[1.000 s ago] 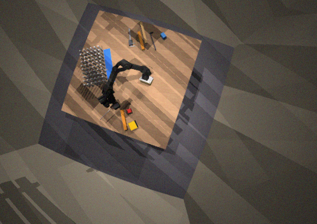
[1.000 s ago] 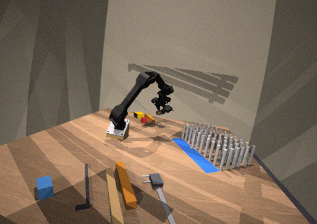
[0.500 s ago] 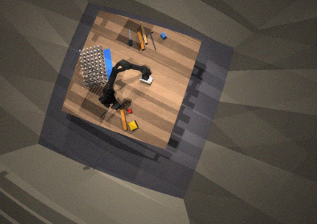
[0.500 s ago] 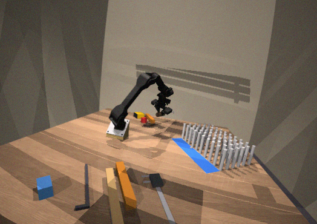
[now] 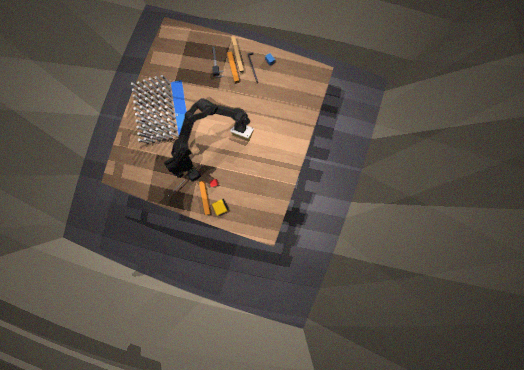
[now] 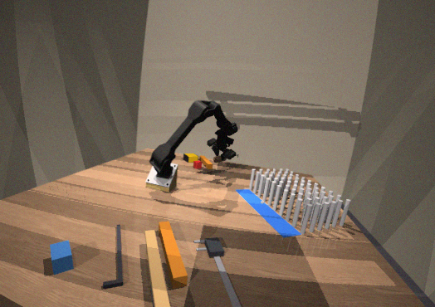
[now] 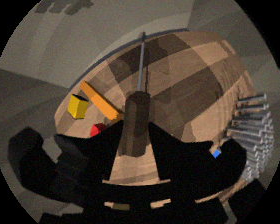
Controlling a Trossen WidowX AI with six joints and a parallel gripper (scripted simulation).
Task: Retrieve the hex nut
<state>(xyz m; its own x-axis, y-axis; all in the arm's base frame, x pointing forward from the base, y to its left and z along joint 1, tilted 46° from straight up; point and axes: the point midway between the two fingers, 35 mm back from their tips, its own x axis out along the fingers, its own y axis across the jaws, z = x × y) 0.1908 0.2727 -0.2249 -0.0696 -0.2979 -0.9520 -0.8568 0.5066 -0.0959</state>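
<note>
My gripper tip is now 5 cm short of the tan-handled hook tool, 9 cm to the right of it and 1 cm above it. From my gripper tip the other things lie so: yellow block: 23 cm behind, 14 cm to the left, 7 cm below; then red cube: 14 cm behind, 1 cm to the left, 7 cm below; then blue taped strip: 27 cm ahead, 38 cm to the right, 9 cm below.
</note>
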